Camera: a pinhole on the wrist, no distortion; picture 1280 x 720 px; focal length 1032.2 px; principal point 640.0 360.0 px. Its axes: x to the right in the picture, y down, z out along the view. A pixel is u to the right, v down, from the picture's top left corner.
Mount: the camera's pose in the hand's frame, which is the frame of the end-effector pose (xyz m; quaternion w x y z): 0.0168 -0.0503 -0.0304 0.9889 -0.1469 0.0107 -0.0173
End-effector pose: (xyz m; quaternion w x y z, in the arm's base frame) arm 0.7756 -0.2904 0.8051 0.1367 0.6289 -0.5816 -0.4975
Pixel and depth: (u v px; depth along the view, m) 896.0 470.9 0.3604
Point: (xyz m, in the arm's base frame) 0.4664 -0.2942 0.6756
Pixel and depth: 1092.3 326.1 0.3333
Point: 0.5011 -0.3299 0.6129
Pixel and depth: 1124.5 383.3 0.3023
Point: 0.5242 -0.3426 0.6373
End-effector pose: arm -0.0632 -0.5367 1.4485 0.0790 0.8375 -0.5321 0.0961
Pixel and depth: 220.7 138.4 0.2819
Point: -0.0615 -0.5074 1.1746
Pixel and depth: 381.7 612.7 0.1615
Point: -0.0945 -0.5625 1.3354
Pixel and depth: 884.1 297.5 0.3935
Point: -0.0207 -0.7396 1.1383
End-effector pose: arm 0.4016 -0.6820 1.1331 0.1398 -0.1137 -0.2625 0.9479
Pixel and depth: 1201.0 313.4 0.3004
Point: 0.1481 -0.7561 1.3130
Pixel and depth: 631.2 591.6 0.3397
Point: 0.2744 -0.9006 1.2931
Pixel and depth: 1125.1 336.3 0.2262
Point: 0.2262 -0.7320 1.2668
